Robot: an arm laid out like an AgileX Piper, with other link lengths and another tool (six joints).
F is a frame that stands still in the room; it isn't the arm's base.
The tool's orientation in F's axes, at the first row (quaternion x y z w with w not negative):
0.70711, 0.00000, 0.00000, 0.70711
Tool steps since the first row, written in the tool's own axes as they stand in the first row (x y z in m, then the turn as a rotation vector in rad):
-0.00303, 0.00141, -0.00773, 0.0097, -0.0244, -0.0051
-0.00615, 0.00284, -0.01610, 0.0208, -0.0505, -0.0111
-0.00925, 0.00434, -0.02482, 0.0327, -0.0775, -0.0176
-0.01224, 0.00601, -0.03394, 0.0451, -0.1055, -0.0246
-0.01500, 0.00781, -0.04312, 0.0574, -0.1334, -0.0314
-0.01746, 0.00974, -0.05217, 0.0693, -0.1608, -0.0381
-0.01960, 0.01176, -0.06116, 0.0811, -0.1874, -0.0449
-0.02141, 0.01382, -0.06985, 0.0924, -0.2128, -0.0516
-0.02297, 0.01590, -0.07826, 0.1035, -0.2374, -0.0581
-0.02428, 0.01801, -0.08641, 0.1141, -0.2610, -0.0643
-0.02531, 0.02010, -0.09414, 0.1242, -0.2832, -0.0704
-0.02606, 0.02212, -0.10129, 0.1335, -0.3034, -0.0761
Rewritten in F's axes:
-0.00303, 0.00773, 0.00141, 0.0097, 0.0051, -0.0244
-0.00615, 0.01610, 0.00284, 0.0208, 0.0111, -0.0505
-0.00925, 0.02482, 0.00434, 0.0327, 0.0176, -0.0775
-0.01224, 0.03394, 0.00601, 0.0451, 0.0246, -0.1055
-0.01500, 0.04312, 0.00781, 0.0574, 0.0314, -0.1334
-0.01746, 0.05217, 0.00974, 0.0693, 0.0381, -0.1608
-0.01960, 0.06116, 0.01176, 0.0811, 0.0449, -0.1874
-0.02141, 0.06985, 0.01382, 0.0924, 0.0516, -0.2128
-0.02297, 0.07826, 0.01590, 0.1035, 0.0581, -0.2374
-0.02428, 0.08641, 0.01801, 0.1141, 0.0643, -0.2610
-0.02531, 0.09414, 0.02010, 0.1242, 0.0704, -0.2832
-0.02606, 0.10129, 0.02212, 0.1335, 0.0761, -0.3034

